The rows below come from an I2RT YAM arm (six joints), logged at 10 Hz.
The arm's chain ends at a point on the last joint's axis. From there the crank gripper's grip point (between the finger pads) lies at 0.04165 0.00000 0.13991 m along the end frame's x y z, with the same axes.
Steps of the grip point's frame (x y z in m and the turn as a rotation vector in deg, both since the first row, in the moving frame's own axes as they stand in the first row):
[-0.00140 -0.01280 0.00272 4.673 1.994 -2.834]
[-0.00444 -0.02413 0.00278 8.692 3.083 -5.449]
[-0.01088 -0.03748 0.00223 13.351 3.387 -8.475]
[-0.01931 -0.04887 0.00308 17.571 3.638 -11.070]
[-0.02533 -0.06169 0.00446 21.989 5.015 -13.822]
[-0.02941 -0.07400 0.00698 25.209 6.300 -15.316]
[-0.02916 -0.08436 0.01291 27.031 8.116 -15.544]
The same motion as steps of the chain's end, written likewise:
[-0.00590 0.00071 0.00480 4.673 1.994 -2.834]
[-0.01067 0.00110 0.00711 8.692 3.083 -5.449]
[-0.01612 0.00109 0.00939 13.351 3.387 -8.475]
[-0.02304 0.00139 0.01367 17.571 3.638 -11.070]
[-0.02944 0.00058 0.02052 21.989 5.015 -13.822]
[-0.03435 -0.00360 0.02780 25.209 6.300 -15.316]
[-0.03733 -0.00980 0.03763 27.031 8.116 -15.544]

